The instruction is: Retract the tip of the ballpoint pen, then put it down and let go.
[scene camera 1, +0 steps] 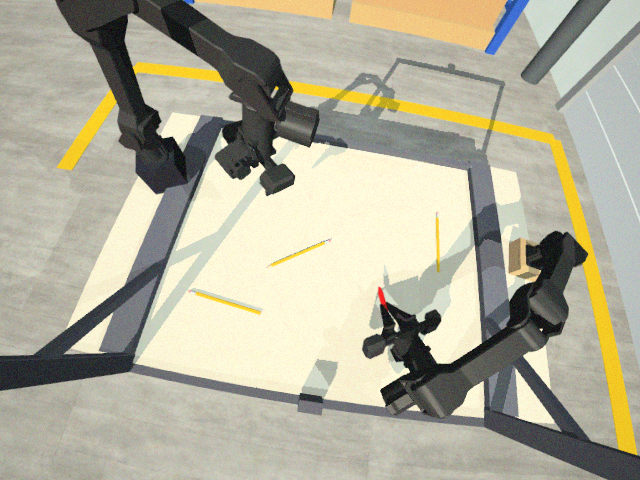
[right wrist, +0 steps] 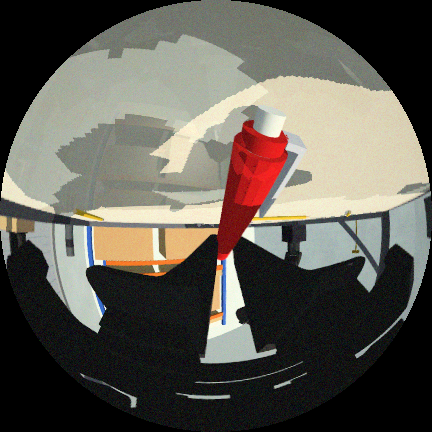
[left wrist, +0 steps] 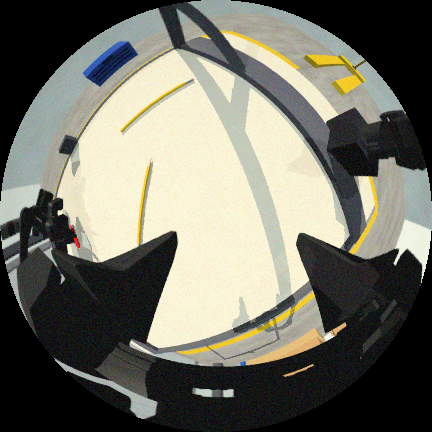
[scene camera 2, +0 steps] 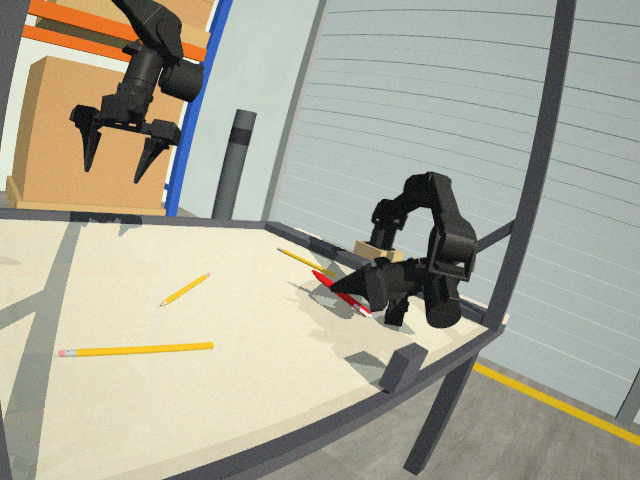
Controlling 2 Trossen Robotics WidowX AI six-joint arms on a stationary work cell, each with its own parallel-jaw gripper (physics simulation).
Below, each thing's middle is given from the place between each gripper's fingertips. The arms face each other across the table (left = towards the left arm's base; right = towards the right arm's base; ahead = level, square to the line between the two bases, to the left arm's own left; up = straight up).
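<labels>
White push button (right wrist: pixel 268 120): 40 mm to the right of my right hand, 60 mm behind it, 20 mm below it. Tan block (scene camera 1: pixel 517 266): 410 mm to the right of my right hand, 220 mm ahead of it, 10 mm below it. Red ballpoint pen (right wrist: pixel 253 182): 10 mm to the right of my right hand and 20 mm behind it.
Counted from my left hand, the white push button is 24 cm behind, 40 cm to the right and 14 cm below; the tan block is 4 cm ahead, 77 cm to the right and 12 cm below; the red ballpoint pen is 20 cm behind, 37 cm to the right and 12 cm below.
</labels>
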